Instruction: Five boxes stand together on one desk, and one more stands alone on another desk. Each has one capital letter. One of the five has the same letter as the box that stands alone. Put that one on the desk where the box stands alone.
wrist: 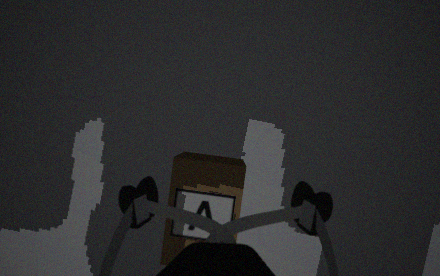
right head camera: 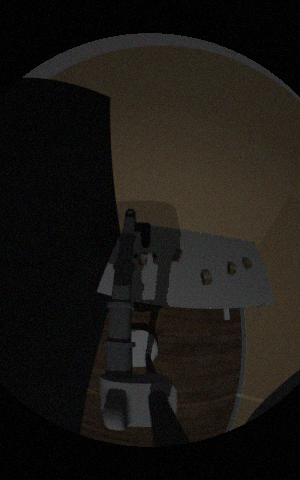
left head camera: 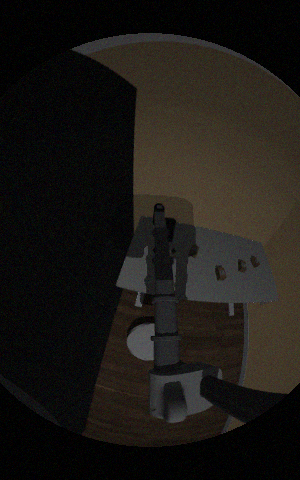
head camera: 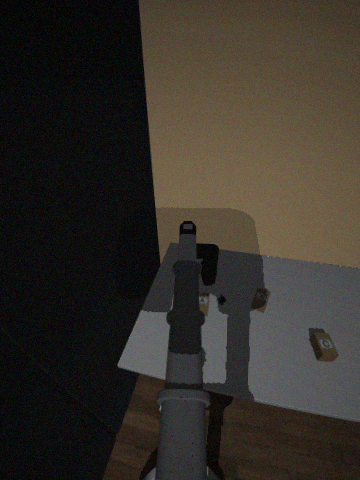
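Pixels of known places: gripper, fingertip midpoint: (wrist: 224, 195) (right head camera: 144, 257) (head camera: 205, 302); robot's base, origin of the base link: (right head camera: 137, 346) (left head camera: 146, 340).
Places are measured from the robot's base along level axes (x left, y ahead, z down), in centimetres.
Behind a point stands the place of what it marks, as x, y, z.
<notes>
An orange-brown box with the letter A (head camera: 204, 304) @[-8.0, 65.4, -74.0] (right head camera: 143, 261) @[-7.8, 63.0, -73.8] (wrist: 205, 172) @[-7.2, 71.0, -74.2] stands near the left end of the grey desk (head camera: 300, 280) @[-60.0, 84.8, -69.2] (left head camera: 245, 291) @[-77.7, 30.2, -69.2] (right head camera: 240, 295) @[-82.6, 29.3, -69.2]. My gripper (right head camera: 145, 256) @[-8.8, 68.4, -71.2] (wrist: 224, 195) @[-8.8, 68.4, -71.2] is open, with its fingertips apart on either side of this box in the wrist view and none touching it. How high the fingertips are above the desk is hard to tell. To the right are a shaded box (head camera: 260, 300) @[-33.1, 67.9, -74.4] (left head camera: 193, 250) @[-32.9, 68.3, -74.5] (right head camera: 177, 255) @[-33.8, 67.7, -74.5], its letter unclear, and a box with the letter C (head camera: 325, 347) @[-52.8, 46.6, -74.3] (left head camera: 220, 272) @[-52.3, 47.8, -74.2] (right head camera: 206, 277) @[-52.8, 47.1, -74.2]. The lone box does not show.
Two more boxes, one (left head camera: 242, 265) @[-79.6, 52.9, -74.0] (right head camera: 231, 268) @[-79.3, 52.6, -73.8] and another (left head camera: 255, 261) @[-101.6, 56.4, -73.7] (right head camera: 246, 262) @[-100.5, 56.7, -73.9], stand farther right, letters unreadable. A tall dark surface (head camera: 70, 200) @[31.3, 58.4, -127.5] (left head camera: 65, 225) @[35.2, 38.7, -124.6] (right head camera: 55, 225) @[33.2, 49.0, -120.3] rises left of the desk. A tan wall (head camera: 250, 125) @[-26.4, 111.2, -137.7] is behind. A white round object (left head camera: 141, 342) @[5.9, -1.1, -18.7] is on the wooden floor.
</notes>
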